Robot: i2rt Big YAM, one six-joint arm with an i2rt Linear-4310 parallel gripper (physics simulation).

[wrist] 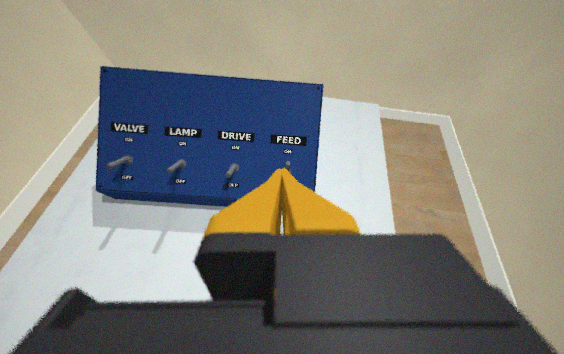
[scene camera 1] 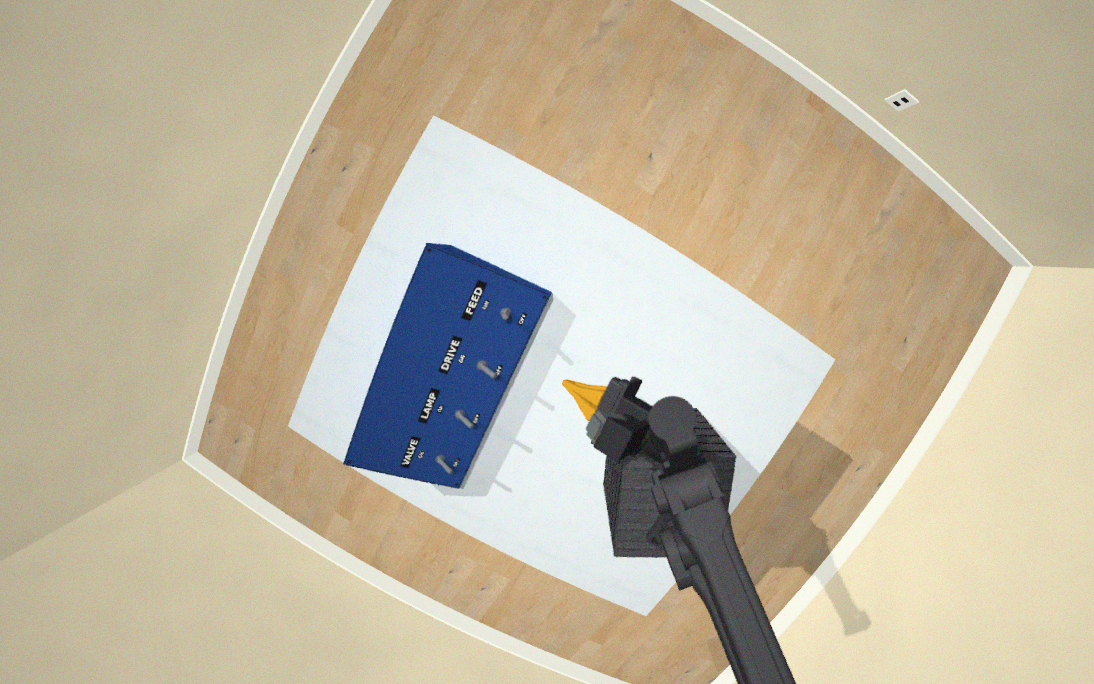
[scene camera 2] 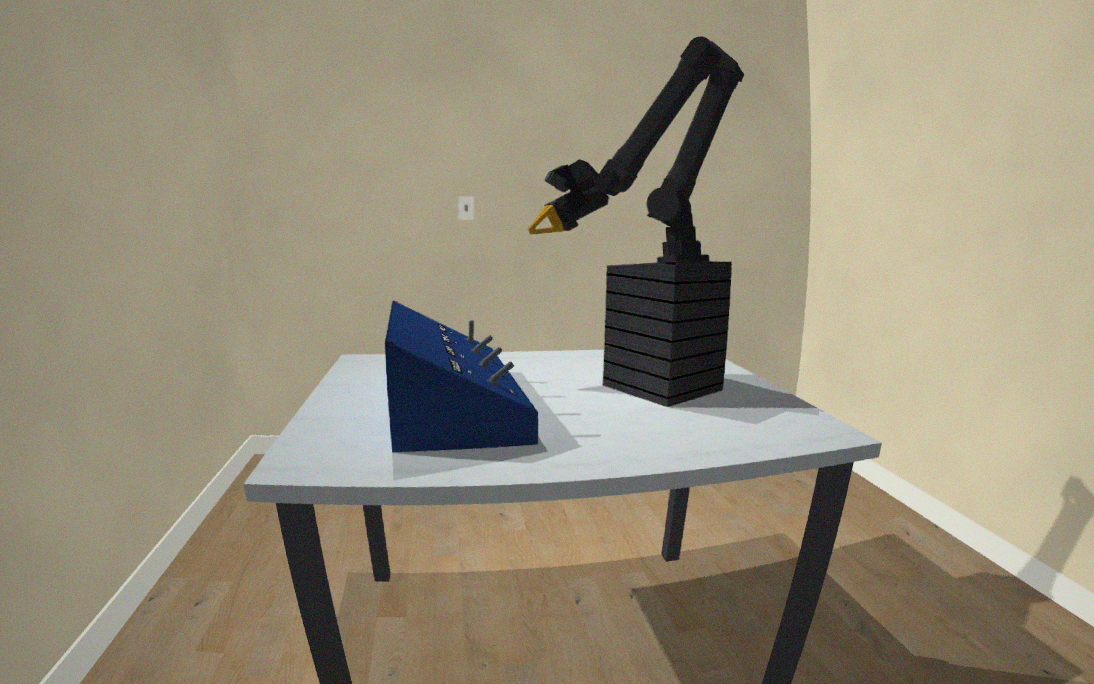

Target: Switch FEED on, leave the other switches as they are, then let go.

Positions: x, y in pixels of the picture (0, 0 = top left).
Scene:
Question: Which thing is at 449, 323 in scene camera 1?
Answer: A blue sloped switch box.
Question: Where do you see a blue sloped switch box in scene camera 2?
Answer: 441, 394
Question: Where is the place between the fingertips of the gripper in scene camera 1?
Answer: At 564, 381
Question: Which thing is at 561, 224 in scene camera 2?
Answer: The gripper.

